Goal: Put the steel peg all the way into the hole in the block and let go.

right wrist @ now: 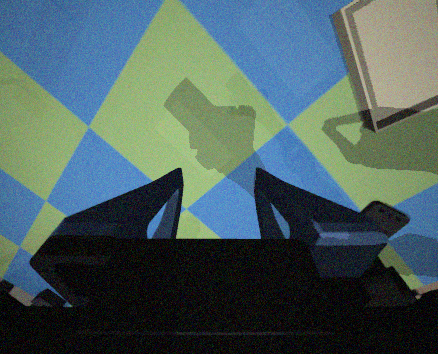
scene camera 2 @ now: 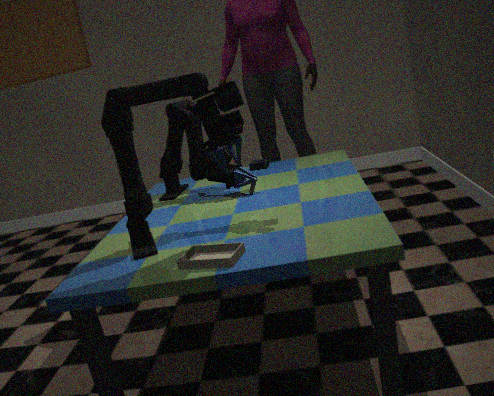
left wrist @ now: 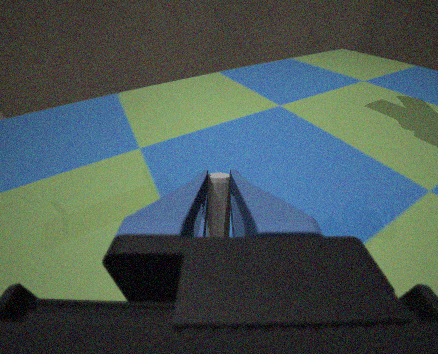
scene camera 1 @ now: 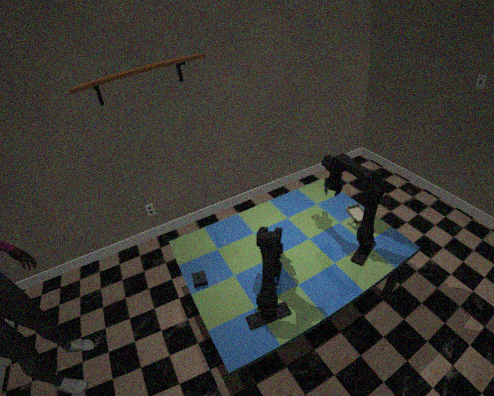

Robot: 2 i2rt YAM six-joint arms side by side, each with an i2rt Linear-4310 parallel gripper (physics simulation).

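Frame: origin at the left arm's base, x back, y right, z up, level; millimetres.
Where they show: left gripper, fingertip midpoint: (scene camera 2: 255,179) (left wrist: 219,177); right gripper, fingertip midpoint: (right wrist: 218,176) (scene camera 2: 233,168) (scene camera 1: 330,195); left arm's base, link origin: (scene camera 2: 174,193) (scene camera 1: 268,316); right arm's base, link origin: (scene camera 2: 143,247) (scene camera 1: 363,251).
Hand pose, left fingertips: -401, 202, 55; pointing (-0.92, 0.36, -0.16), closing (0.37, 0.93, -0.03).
Observation:
Each offset is from my left fingertips to the top centre of the thing, as dx, dy, dz.
The steel peg {+17, -8, +10} (left wrist: 218,207) is a light grey rod between the fingertips of my left gripper (left wrist: 219,177) (scene camera 2: 252,180), which is shut on it. In scene camera 2 this gripper is low over the table, nearer the camera than the block; its tilt over the table is hard to judge in the dim picture. The dark block {+69, -444, -24} (scene camera 1: 200,279) (scene camera 2: 259,164) stands on the table near its left edge in scene camera 1, apart from the gripper. Its hole is too dark to make out. My right gripper (right wrist: 218,176) (scene camera 1: 333,193) is partly open and empty, above the table.
A shallow pale tray {+24, +588, -30} (scene camera 2: 212,262) (right wrist: 353,70) lies near the table's front edge in scene camera 2. The right arm (scene camera 2: 119,135) arches in front of the left arm there. A person (scene camera 2: 272,45) stands behind the table, on the block's side.

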